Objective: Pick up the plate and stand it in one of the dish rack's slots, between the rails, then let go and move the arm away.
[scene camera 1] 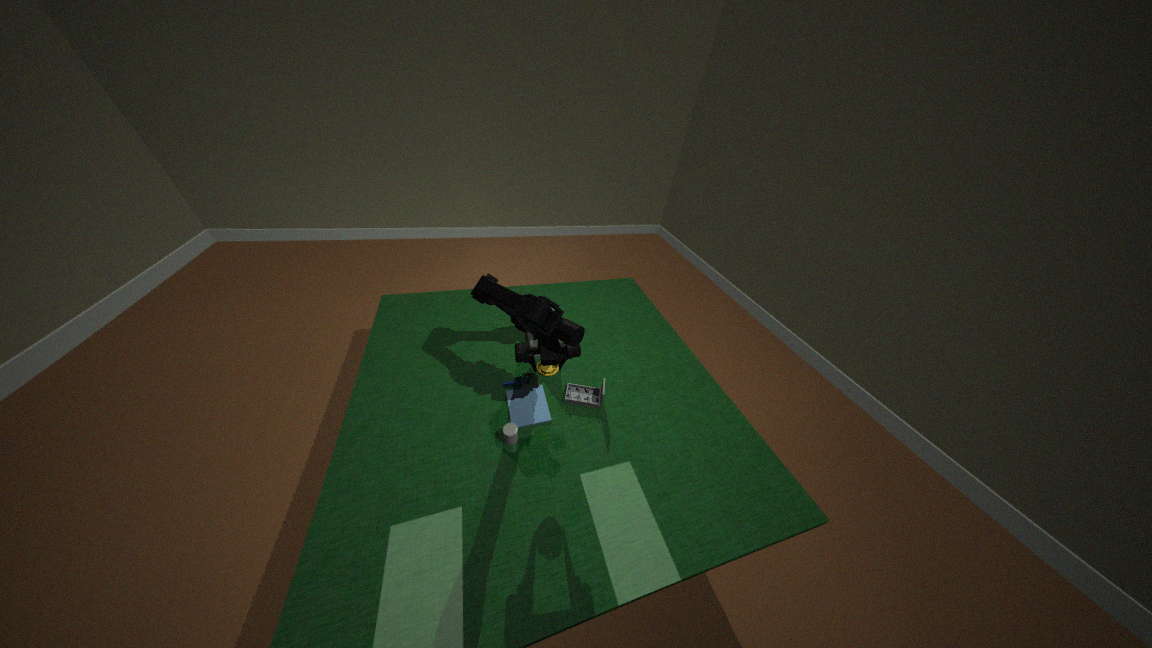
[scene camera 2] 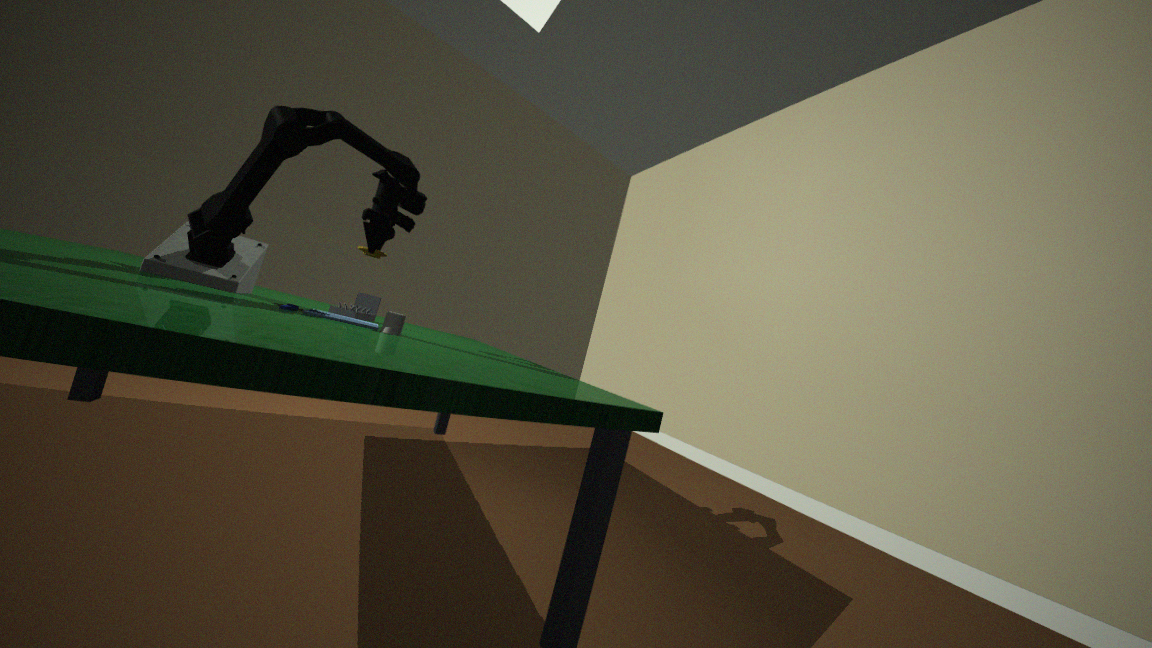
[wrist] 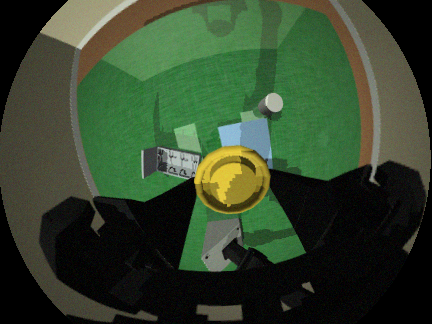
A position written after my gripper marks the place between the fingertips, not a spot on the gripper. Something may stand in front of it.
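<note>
There is a light blue mat (scene camera 1: 527, 406) here, and I find it in the wrist view too (wrist: 254, 134). I also see a grey dish rack (scene camera 2: 365, 308), which scene camera 1 shows (scene camera 1: 576, 394), as does the wrist view (wrist: 183, 164). A yellow plate (wrist: 231, 179) is held by my gripper (scene camera 2: 372, 255), and that gripper is visible both in scene camera 1 (scene camera 1: 547, 370) and in the wrist view (wrist: 231, 177).
</note>
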